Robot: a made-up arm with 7 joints. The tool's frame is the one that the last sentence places.
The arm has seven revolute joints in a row. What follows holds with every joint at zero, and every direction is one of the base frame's.
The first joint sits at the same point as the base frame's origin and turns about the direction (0, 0.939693, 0.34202).
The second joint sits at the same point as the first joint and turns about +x.
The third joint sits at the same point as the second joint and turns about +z.
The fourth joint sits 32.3 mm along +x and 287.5 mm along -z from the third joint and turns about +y.
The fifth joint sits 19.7 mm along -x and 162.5 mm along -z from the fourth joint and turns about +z.
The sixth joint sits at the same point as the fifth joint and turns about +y.
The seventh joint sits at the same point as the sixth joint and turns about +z.
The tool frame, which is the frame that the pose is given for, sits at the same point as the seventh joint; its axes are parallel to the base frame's.
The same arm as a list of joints. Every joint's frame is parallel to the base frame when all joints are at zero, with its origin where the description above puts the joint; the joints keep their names.
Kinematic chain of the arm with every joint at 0, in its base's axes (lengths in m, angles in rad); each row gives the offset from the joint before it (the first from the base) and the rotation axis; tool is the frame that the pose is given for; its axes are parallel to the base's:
joint 1: xyz 0 0 0 axis 0 0.9397 0.342
joint 2: xyz 0 0 0 axis +x
joint 3: xyz 0 0 0 axis +z
joint 4: xyz 0.0323 0 -0.2875 axis +y
joint 5: xyz -0.0197 0 -0.1625 axis +z
joint 6: xyz 0 0 0 axis +y
joint 7: xyz 0 0 0 axis +z
tool: xyz 0 0 0

